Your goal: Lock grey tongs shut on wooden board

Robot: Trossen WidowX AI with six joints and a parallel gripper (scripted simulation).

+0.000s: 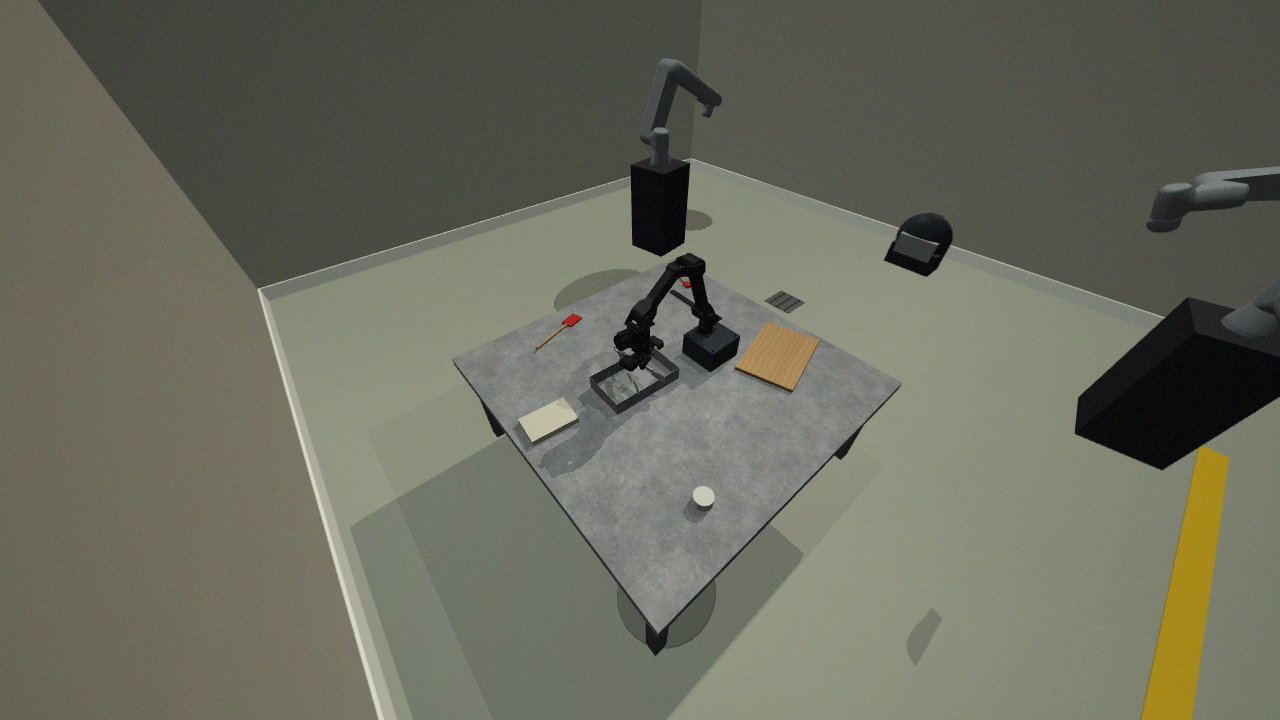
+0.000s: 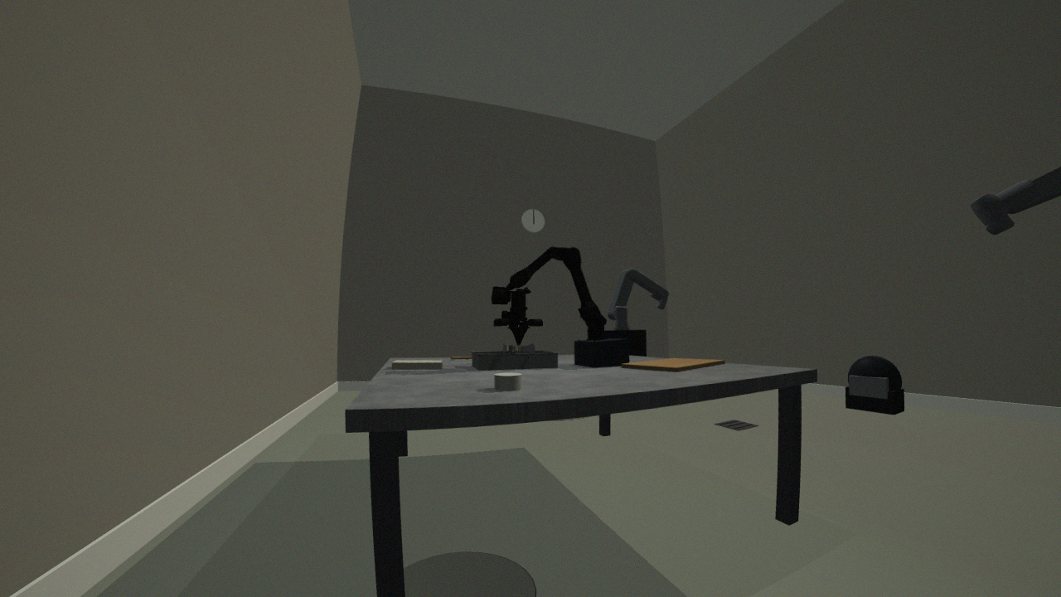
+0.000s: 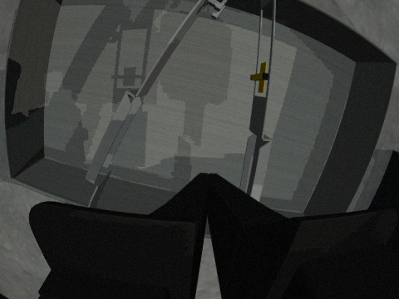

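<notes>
Right now the yellow piece is 5 cm to the right of my gripper tip, 3 cm behind it and 2 cm below it. The rest, counted from my gripper tip: roasting tin 6 cm below, 3 cm to the right, 1 cm ahead; then red spatula 51 cm to the right, 8 cm below, 3 cm behind; then cream slab 36 cm ahead, 13 cm to the right, 7 cm below.
</notes>
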